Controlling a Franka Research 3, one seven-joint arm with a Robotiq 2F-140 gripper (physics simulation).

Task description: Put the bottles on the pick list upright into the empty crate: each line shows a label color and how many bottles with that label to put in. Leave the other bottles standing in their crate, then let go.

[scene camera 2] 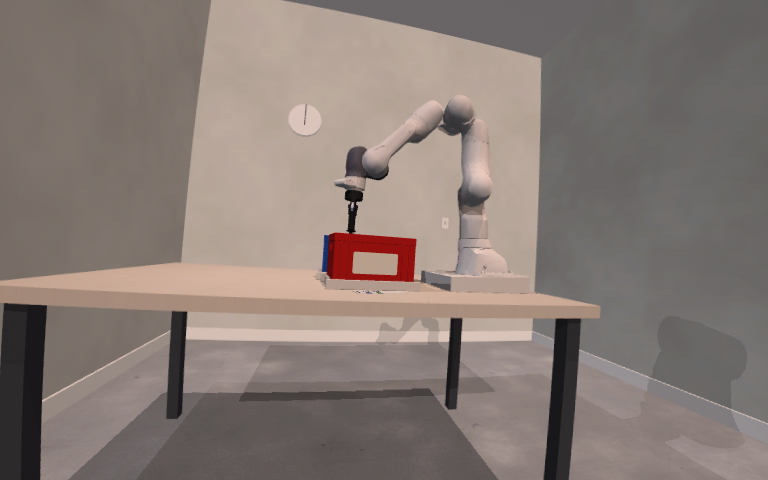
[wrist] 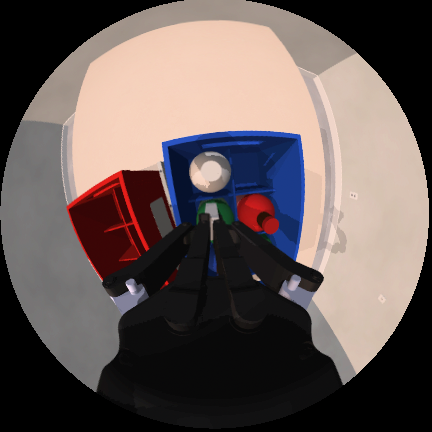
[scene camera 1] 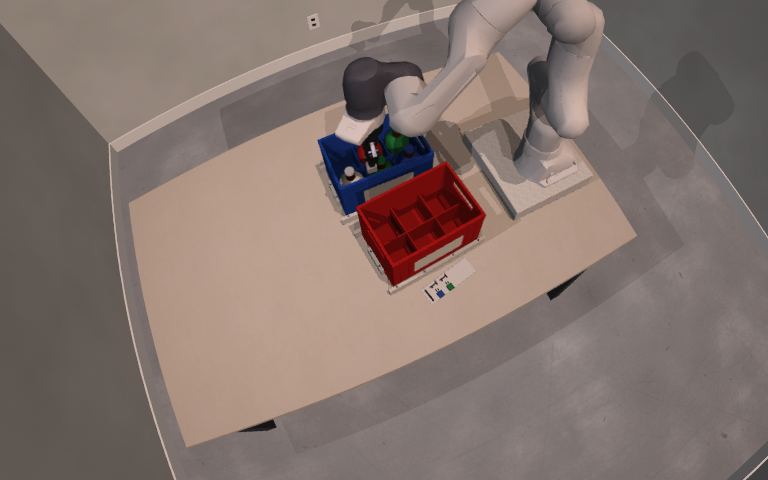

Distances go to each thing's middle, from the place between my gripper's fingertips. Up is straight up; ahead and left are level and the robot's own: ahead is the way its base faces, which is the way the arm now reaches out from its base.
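You'd find the white bottle (wrist: 209,171) with my hand 60 mm short of it and 50 mm above it. There's a red bottle (wrist: 255,210) too, and that's 90 mm to the right of my hand, 10 mm behind it and 50 mm below it. The pick list (scene camera 1: 463,269) is 320 mm to the left of my hand, 130 mm behind it and 130 mm below it.
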